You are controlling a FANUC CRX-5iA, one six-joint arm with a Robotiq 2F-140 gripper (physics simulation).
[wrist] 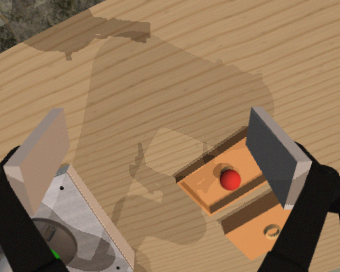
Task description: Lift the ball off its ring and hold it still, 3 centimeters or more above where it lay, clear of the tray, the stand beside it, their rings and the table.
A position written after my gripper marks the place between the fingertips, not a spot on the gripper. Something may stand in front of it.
Note:
In view: my gripper (158, 126), an orange tray (200, 181) and an orange stand (254, 229).

